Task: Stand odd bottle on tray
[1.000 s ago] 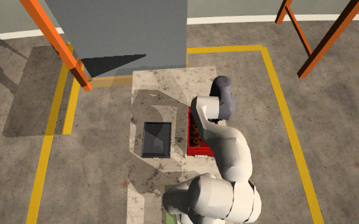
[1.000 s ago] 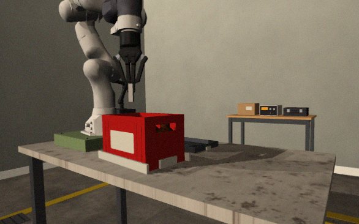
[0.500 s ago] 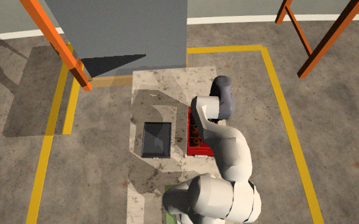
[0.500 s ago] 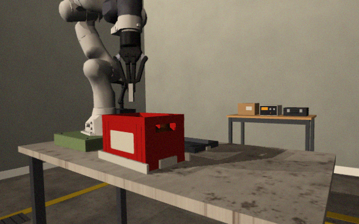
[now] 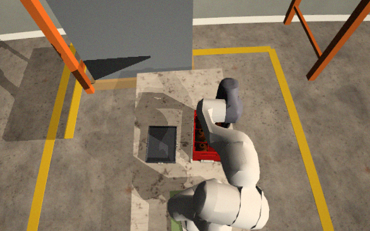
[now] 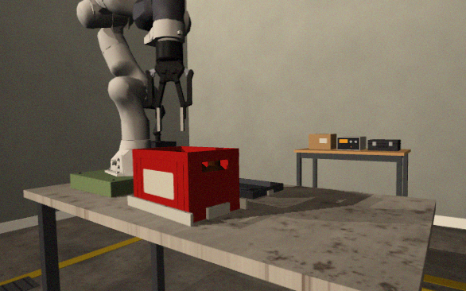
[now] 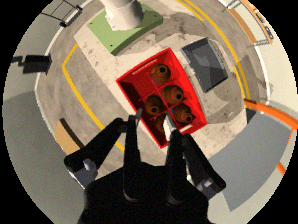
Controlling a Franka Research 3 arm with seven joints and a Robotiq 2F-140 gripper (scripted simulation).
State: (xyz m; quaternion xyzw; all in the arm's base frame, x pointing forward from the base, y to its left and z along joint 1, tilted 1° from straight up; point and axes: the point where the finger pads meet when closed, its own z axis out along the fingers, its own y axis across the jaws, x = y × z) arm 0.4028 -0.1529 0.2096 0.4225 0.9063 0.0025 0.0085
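The brown bottle lies 17 cm below my hand. Round my hand: dark tray: 34 cm to the left, 25 cm below, 1 cm behind; red crate: 17 cm below, 4 cm to the left.
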